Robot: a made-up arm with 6 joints. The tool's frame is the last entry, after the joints. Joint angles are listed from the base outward. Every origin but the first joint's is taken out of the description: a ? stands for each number. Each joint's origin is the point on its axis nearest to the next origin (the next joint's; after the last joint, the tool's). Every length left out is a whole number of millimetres.
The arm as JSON. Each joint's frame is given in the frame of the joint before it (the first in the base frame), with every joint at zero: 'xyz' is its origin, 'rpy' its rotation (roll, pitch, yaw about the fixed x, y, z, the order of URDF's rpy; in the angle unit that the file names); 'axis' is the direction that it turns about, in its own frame. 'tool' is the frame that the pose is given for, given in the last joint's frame.
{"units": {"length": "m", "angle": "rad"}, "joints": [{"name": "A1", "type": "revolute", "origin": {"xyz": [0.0, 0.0, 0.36], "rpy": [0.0, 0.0, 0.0]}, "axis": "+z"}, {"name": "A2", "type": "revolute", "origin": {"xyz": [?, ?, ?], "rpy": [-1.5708, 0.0, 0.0]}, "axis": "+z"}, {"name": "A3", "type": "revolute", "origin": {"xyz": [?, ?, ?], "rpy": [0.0, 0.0, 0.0]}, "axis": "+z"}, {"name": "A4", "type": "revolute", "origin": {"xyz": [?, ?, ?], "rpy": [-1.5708, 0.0, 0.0]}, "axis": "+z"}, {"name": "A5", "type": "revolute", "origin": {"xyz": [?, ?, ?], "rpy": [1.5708, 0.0, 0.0]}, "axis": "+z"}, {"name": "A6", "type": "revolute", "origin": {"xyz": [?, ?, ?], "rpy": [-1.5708, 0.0, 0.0]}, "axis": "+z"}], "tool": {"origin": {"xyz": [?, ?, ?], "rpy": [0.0, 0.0, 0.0]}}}
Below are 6 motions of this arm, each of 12 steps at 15 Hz.
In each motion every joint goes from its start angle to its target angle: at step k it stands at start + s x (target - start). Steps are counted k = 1, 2, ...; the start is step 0. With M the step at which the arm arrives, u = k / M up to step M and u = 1 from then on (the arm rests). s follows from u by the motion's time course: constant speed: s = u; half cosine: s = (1 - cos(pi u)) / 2; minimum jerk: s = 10 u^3 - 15 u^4 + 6 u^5.
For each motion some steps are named. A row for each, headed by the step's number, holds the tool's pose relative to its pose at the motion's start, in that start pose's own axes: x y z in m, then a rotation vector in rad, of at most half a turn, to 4 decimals.
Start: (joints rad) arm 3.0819 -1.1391 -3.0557 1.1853 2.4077 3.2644
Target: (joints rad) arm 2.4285 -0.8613 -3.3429 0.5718 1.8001 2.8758
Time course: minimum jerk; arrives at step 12
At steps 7, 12:
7: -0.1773 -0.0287 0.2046 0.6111 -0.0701 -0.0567
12: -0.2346 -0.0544 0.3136 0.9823 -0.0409 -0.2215

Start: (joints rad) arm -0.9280 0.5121 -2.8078 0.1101 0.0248 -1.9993
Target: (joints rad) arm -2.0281 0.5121 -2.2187 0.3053 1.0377 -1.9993
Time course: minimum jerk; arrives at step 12
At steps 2, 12:
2: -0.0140 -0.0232 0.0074 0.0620 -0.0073 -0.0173
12: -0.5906 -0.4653 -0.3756 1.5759 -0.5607 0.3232

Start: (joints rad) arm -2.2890 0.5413 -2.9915 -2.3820 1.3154 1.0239
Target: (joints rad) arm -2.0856 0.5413 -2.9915 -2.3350 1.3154 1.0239
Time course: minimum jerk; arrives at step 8
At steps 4, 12:
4: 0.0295 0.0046 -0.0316 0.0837 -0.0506 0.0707
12: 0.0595 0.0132 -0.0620 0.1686 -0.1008 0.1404

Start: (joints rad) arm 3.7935 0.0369 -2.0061 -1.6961 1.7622 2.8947
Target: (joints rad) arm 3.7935 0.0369 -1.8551 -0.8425 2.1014 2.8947
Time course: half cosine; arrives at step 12
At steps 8, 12:
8: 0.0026 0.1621 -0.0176 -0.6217 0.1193 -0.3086
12: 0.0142 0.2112 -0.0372 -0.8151 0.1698 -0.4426

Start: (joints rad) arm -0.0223 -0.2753 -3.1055 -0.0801 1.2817 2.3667
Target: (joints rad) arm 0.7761 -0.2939 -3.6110 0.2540 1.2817 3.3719
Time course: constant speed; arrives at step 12
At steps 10, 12:
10: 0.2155 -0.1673 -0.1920 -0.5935 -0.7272 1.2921
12: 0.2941 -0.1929 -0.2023 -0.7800 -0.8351 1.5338

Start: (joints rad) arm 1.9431 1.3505 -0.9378 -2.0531 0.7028 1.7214
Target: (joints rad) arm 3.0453 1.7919 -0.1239 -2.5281 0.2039 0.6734
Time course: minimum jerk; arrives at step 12
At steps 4, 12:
4: -0.1708 -0.0527 -0.0306 0.1320 -0.0546 -0.6307
12: -0.5751 0.3978 -0.2479 0.8068 -0.9678 -2.4875

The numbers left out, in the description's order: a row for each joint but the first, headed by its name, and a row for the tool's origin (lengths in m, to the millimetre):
A2: 0.0 0.0 0.0
A3: 0.047 -0.251 0.0
A4: 0.116 0.514 0.0
A5: 0.0 0.0 0.0
A6: 0.1 0.128 0.0
tool: 0.0 0.0 0.0

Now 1 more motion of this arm.
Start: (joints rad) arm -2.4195 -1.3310 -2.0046 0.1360 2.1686 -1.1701
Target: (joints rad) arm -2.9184 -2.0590 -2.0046 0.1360 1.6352 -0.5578
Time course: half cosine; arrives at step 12
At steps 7, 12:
7: 0.1059 -0.2962 -0.1506 -0.8320 0.1400 0.3087
12: 0.1988 -0.5200 -0.1349 -1.2637 0.3539 0.3099

